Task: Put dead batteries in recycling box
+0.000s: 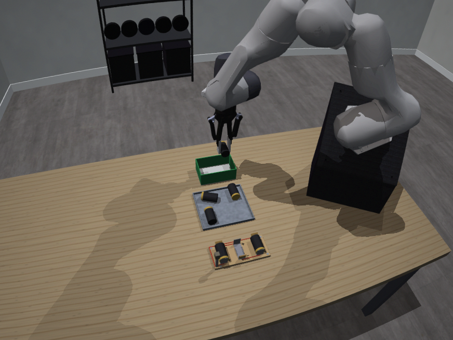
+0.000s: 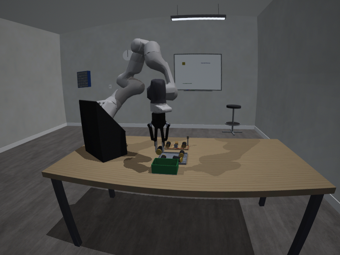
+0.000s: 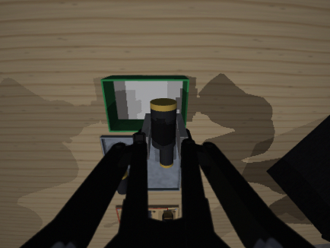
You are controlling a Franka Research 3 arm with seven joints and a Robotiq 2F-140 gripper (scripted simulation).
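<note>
Right now the green recycling box is 140 mm below my hand, 30 mm ahead of it and 10 mm to the left of it. The rest, counted from my hand: grey tray: 190 mm to the left, 150 mm below, 10 mm behind; bulb: 450 mm to the left, 80 mm below, 10 mm ahead; wooden holder board: 390 mm to the left, 150 mm below, 70 mm behind.
</note>
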